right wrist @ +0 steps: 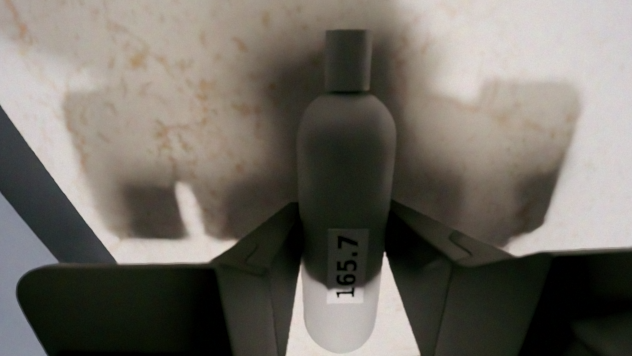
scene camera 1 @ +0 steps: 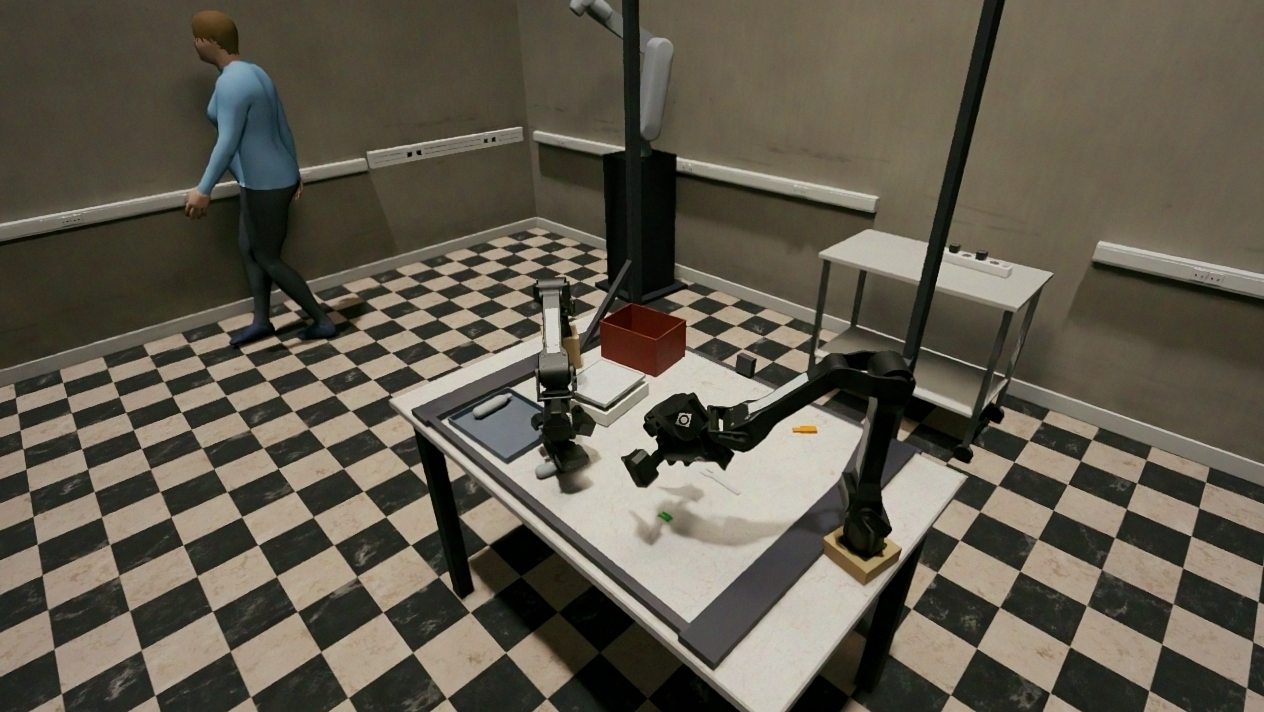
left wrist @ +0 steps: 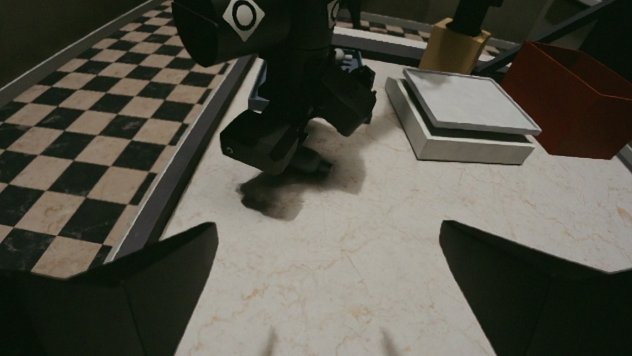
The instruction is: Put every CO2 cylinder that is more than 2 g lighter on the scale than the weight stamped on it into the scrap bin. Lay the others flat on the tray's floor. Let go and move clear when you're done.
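Where they show: left gripper, between the fingertips: (scene camera 1: 637, 445) (left wrist: 329, 232); right gripper, between the fingertips: (right wrist: 340, 212) (scene camera 1: 559, 468); left arm's base, origin of its link: (scene camera 1: 862, 543); right arm's base, origin of its link: (left wrist: 463, 29).
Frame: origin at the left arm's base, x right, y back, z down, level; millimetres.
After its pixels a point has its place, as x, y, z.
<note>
A grey CO2 cylinder (scene camera 1: 546, 471) {-386, -534, 14} (left wrist: 311, 161) {-314, -531, 11} (right wrist: 345, 160) {-320, -542, 6} stamped 165.7 lies on the table beside the tray. My right gripper (scene camera 1: 563, 458) {-350, -544, 31} (right wrist: 340, 212) {-350, -544, 31} is shut on its body, one finger against each side. A second grey cylinder (scene camera 1: 491, 405) {-390, -836, 8} lies on its side on the floor of the blue-grey tray (scene camera 1: 505, 435) {-400, -731, 32} (right wrist: 17, 262) {-364, -696, 32}. My left gripper (scene camera 1: 681, 462) (left wrist: 329, 232) {-269, -348, -126} is open and empty above the table. The white scale (scene camera 1: 610, 383) {-113, -703, -27} (left wrist: 470, 102) {-120, -712, -27} has a bare plate; no reading is legible. The red scrap bin (scene camera 1: 638, 343) {37, -795, -55} (left wrist: 562, 102) {42, -779, -42} stands behind it; its floor is hidden.
A small dark block (scene camera 1: 745, 364) {264, -601, -3} stands right of the bin. An orange item (scene camera 1: 804, 429) {205, -327, 26}, a thin pale stick (scene camera 1: 723, 482) {-76, -300, 32} and a small green item (scene camera 1: 664, 516) {-243, -290, 31} lie on the table. Dark strips border the work area. A person (scene camera 1: 252, 132) walks beyond the table.
</note>
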